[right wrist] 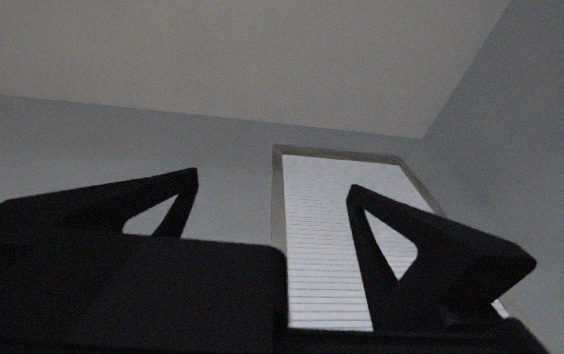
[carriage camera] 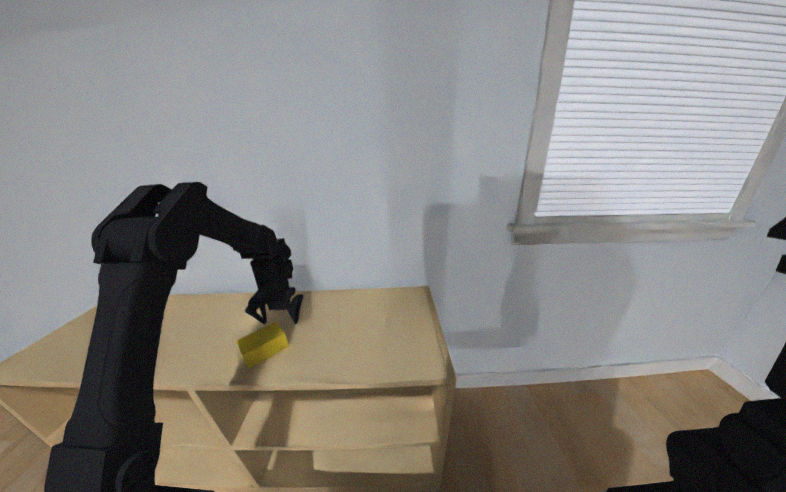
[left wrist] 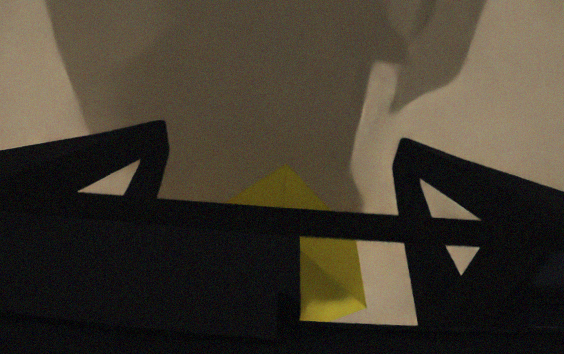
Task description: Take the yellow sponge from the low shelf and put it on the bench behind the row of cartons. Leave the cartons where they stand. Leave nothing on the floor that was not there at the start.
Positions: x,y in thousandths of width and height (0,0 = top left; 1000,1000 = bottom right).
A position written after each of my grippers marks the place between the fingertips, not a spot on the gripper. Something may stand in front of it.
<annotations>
My left gripper shows in the carriage camera view (358,655) and in the left wrist view (501,405); in the right wrist view it is out of frame. A yellow sponge shows in the carriage camera view (334,700) and in the left wrist view (588,809); in the right wrist view it is out of frame.
</annotations>
